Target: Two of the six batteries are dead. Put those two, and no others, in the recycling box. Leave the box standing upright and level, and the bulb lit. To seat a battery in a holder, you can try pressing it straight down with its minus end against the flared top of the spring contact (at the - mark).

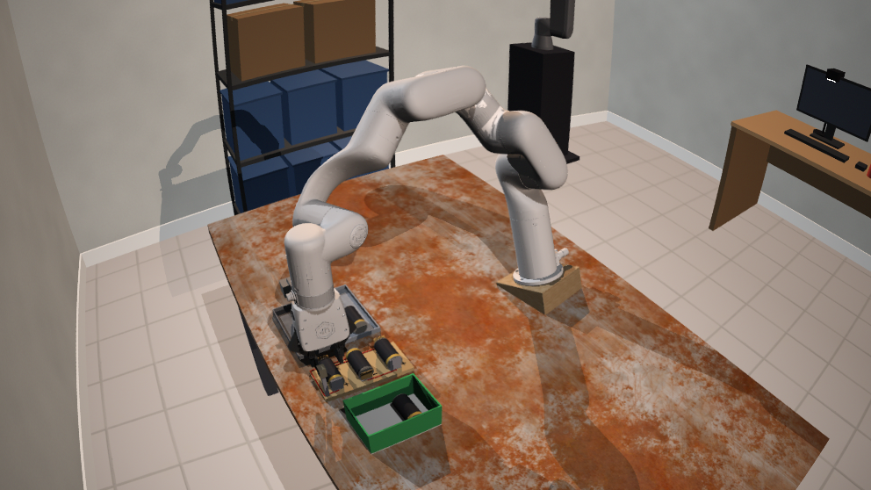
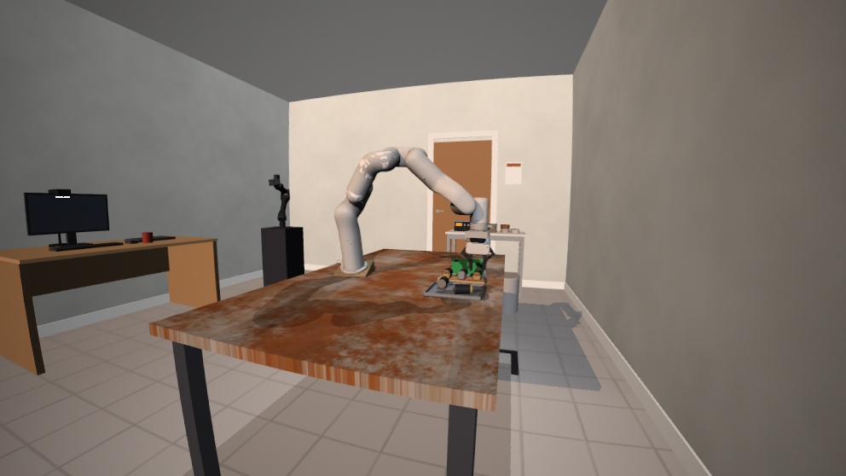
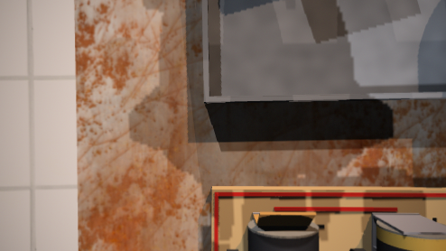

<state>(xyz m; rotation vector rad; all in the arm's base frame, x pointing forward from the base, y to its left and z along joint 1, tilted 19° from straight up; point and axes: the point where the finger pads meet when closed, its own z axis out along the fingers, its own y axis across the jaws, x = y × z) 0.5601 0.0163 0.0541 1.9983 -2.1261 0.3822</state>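
My hand is 40 mm past the green recycling box, 170 mm to the right of it and 50 mm above it. Also, from my hand: grey tray (70 mm behind, 170 mm to the right, 60 mm below).
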